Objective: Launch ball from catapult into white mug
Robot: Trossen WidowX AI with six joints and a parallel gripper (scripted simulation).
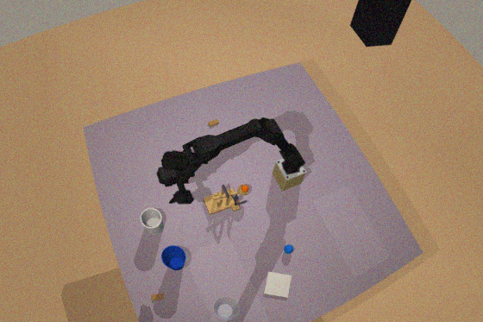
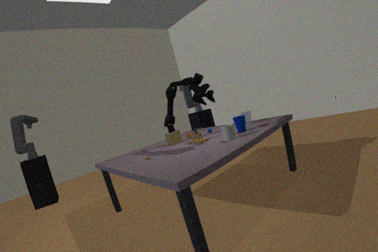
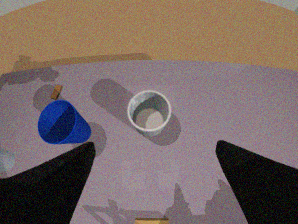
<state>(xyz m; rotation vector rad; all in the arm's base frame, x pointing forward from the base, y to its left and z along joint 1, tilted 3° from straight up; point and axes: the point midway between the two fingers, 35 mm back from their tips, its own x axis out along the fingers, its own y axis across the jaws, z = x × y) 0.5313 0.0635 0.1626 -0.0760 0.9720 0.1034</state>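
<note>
The orange ball is 33 cm behind my gripper tip, 4 cm to the right of it and 21 cm below it. The rest, counted from my gripper tip: blue cup 4 cm ahead, 20 cm to the left, 24 cm below; white mug 9 cm ahead, 2 cm to the left, 24 cm below; wooden catapult 26 cm behind, 1 cm to the right, 22 cm below.
</note>
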